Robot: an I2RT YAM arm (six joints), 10 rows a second.
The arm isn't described. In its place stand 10 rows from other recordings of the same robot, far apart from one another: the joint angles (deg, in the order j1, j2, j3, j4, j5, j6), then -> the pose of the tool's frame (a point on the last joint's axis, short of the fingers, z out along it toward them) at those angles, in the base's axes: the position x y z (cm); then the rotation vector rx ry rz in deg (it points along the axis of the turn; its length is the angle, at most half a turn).
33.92, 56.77, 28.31, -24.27, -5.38, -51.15 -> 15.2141 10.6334 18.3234 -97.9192 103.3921 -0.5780
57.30, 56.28, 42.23, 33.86, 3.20, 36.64 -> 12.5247 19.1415 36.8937 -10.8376 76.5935 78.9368
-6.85, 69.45, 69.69, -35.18, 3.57, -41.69 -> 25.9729 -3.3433 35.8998 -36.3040 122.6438 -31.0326
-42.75, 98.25, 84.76, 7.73, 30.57, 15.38 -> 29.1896 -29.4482 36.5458 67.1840 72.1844 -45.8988
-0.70, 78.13, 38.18, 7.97, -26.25, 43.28 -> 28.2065 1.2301 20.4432 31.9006 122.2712 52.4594
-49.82, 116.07, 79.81, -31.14, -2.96, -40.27 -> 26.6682 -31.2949 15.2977 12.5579 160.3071 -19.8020
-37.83, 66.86, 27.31, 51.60, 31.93, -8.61 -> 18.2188 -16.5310 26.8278 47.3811 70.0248 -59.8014
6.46, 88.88, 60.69, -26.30, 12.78, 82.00 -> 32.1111 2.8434 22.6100 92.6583 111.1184 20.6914
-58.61, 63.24, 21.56, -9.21, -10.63, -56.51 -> 10.6010 -16.1132 14.6554 -2.1510 146.2483 -36.5268
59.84, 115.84, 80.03, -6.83, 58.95, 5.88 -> 24.5826 36.2347 19.3849 -25.2969 109.0627 -25.7342
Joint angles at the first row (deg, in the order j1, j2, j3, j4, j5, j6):
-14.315, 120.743, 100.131, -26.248, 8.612, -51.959
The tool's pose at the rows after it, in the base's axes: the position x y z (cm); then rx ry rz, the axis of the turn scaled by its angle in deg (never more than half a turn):
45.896 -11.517 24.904 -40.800 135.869 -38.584
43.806 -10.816 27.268 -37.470 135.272 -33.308
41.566 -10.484 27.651 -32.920 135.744 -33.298
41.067 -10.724 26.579 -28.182 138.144 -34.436
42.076 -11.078 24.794 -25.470 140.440 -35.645
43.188 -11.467 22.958 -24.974 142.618 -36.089
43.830 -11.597 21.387 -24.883 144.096 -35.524
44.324 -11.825 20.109 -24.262 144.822 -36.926
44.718 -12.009 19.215 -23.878 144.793 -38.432
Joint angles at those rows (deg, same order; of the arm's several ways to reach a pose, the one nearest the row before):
-13.491, 118.420, 100.548, -28.106, 7.941, -50.135
-13.505, 112.907, 97.909, -30.847, 4.623, -46.346
-13.696, 107.575, 91.349, -29.098, 5.545, -43.240
-13.964, 107.139, 88.655, -27.994, 8.032, -40.235
-13.913, 110.385, 89.349, -27.013, 10.289, -38.426
-13.967, 114.128, 90.898, -26.720, 11.402, -38.000
-13.920, 116.624, 91.311, -26.113, 11.549, -37.568
-13.947, 118.558, 91.309, -24.577, 12.871, -37.438
-13.968, 119.934, 91.205, -22.802, 13.976, -37.595

